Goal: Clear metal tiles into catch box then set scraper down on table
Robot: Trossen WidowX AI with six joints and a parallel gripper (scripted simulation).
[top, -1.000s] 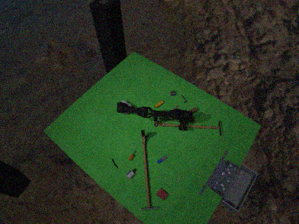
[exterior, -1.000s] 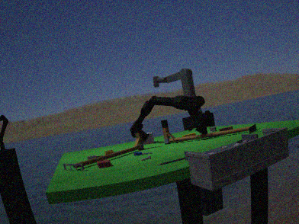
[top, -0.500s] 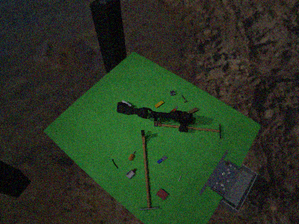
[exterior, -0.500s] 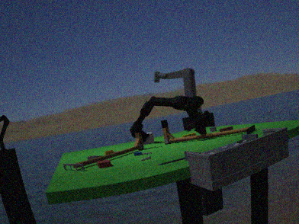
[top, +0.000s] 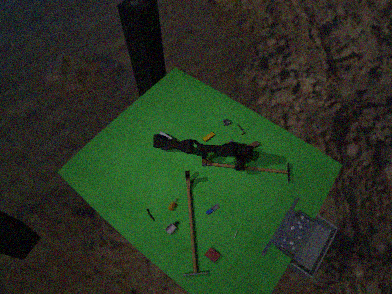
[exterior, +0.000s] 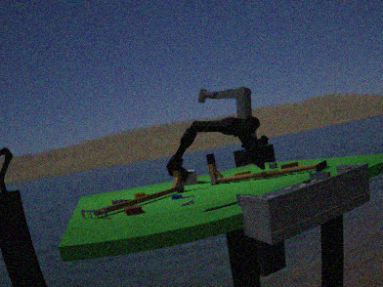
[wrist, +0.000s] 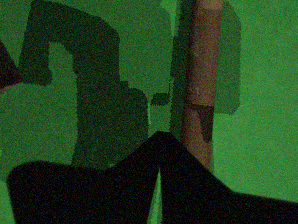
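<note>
The long wooden scraper lies 30 mm above my gripper tip, 20 mm to the right of it and 20 mm ahead of it. From my gripper tip the other things lie so: yellow piece (310 mm behind, 70 mm to the left, 20 mm below); brown block (170 mm to the left, 20 mm below, 10 mm behind); blue piece (380 mm to the right, 30 mm below, 30 mm behind).
</note>
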